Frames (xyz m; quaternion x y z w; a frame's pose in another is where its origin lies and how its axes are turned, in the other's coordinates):
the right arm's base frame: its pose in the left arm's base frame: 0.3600 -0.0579 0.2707 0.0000 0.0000 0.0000 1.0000
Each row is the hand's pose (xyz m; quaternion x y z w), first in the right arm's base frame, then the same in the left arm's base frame.
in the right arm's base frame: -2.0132 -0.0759 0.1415 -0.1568 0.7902 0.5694 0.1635
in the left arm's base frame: -1.6532 -0.1338 0.4122 -0.1568 0.7902 0.5694 0.1635
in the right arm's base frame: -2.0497 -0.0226 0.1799 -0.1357 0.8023 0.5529 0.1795
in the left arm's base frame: -1.6897 -0.0805 0.4506 -0.1357 0.8023 0.5529 0.1795
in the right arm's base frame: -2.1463 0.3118 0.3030 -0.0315 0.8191 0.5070 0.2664
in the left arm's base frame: -1.7863 0.2539 0.5737 -0.0315 0.8191 0.5070 0.2664
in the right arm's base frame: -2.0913 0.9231 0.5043 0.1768 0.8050 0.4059 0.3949
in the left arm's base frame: -1.7313 0.8652 0.7750 0.1768 0.8050 0.4059 0.3949
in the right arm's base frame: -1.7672 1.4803 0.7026 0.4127 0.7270 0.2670 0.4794
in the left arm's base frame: -1.4072 1.4224 0.9733 0.4127 0.7270 0.2670 0.4794
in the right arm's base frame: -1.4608 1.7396 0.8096 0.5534 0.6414 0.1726 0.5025
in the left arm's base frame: -1.1008 1.6817 1.0803 0.5534 0.6414 0.1726 0.5025
